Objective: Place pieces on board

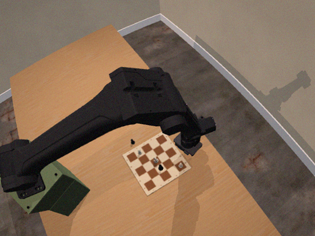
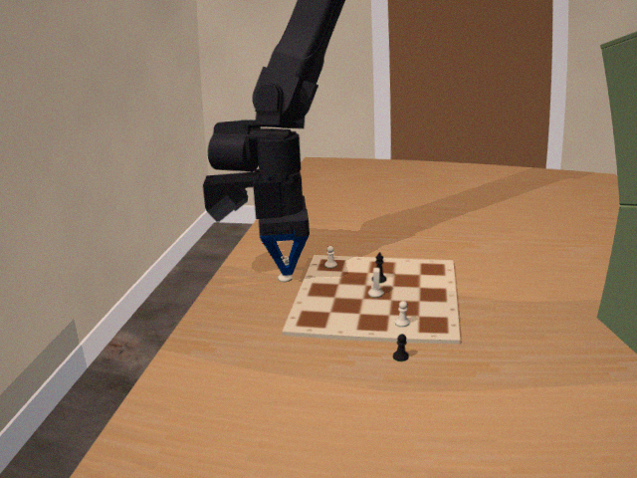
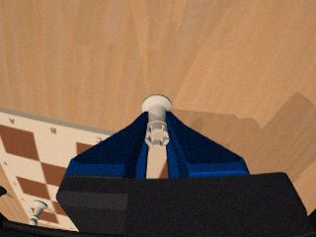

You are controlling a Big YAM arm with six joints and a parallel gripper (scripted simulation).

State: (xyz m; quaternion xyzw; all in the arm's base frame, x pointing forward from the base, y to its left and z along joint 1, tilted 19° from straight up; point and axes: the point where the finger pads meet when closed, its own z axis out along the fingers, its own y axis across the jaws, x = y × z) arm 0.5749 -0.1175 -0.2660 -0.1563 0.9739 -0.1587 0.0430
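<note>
My hand is 130 mm past the tall black piece, 10 mm to the left of it and 10 mm below it. From my hand the other things lie so: white rook: right at my hand; tall white piece: 130 mm behind, 30 mm to the left; chessboard: 140 mm behind, 30 mm to the left, 10 mm below.
</note>
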